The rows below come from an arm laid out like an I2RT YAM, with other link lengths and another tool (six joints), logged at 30 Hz.
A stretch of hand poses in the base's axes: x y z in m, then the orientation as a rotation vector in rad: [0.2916 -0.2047 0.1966 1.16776 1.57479 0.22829]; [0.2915 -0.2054 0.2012 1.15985 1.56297 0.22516]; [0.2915 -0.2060 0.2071 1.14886 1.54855 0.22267]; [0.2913 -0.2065 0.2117 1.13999 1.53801 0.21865]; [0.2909 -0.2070 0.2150 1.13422 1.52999 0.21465]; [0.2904 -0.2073 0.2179 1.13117 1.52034 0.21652]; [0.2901 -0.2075 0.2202 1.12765 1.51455 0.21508]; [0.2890 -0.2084 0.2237 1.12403 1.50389 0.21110]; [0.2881 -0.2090 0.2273 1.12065 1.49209 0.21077]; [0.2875 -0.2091 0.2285 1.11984 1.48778 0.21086]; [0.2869 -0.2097 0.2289 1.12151 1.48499 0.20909]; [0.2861 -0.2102 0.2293 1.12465 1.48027 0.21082]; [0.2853 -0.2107 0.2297 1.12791 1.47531 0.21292]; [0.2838 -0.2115 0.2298 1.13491 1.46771 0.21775]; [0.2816 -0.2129 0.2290 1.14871 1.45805 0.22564]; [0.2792 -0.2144 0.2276 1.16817 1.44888 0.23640]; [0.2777 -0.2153 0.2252 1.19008 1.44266 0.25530]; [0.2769 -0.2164 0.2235 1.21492 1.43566 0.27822]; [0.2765 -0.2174 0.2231 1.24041 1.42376 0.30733]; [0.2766 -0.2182 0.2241 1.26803 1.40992 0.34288]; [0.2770 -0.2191 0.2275 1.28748 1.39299 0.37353]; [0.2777 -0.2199 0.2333 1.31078 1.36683 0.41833]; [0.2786 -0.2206 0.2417 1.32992 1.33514 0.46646]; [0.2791 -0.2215 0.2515 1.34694 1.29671 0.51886]
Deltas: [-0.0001 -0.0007 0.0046 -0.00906 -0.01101 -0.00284]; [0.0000 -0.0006 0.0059 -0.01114 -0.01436 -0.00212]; [-0.0002 -0.0005 0.0046 -0.01001 -0.00996 -0.00219]; [-0.0004 -0.0005 0.0033 -0.00753 -0.00691 -0.00264]; [-0.0005 -0.0003 0.0029 -0.00249 -0.00953 -0.00190]; [-0.0003 -0.0002 0.0023 -0.00414 -0.00531 -0.00155]; [-0.0011 -0.0009 0.0035 -0.00647 -0.00838 -0.00501]; [-0.0009 -0.0006 0.0036 -0.00434 -0.01059 -0.00382]; [-0.0006 -0.0001 0.0012 -0.00117 -0.00381 -0.00151]; [-0.0006 -0.0006 0.0004 -0.00032 -0.00111 -0.00305]; [-0.0008 -0.0005 0.0004 0.00243 -0.00353 -0.00289]; [-0.0008 -0.0005 0.0004 0.00270 -0.00382 -0.00287]; [-0.0015 -0.0008 0.0001 0.00647 -0.00581 -0.00460]; [-0.0022 -0.0014 -0.0008 0.01267 -0.00645 -0.00742]; [-0.0024 -0.0015 -0.0014 0.01838 -0.00525 -0.00853]; [-0.0015 -0.0009 -0.0024 0.02526 -0.00504 -0.00409]; [-0.0008 -0.0011 -0.0017 0.02957 -0.00600 -0.00379]; [-0.0004 -0.0010 -0.0004 0.03300 -0.01170 -0.00333]; [0.0001 -0.0008 0.0010 0.03811 -0.01452 -0.00197]; [0.0004 -0.0009 0.0034 0.02936 -0.01755 -0.00227]; [0.0007 -0.0008 0.0058 0.03951 -0.02808 -0.00169]; [0.0009 -0.0007 0.0084 0.03846 -0.03445 -0.00112]; [0.0005 -0.0009 0.0098 0.03959 -0.04115 -0.00165]
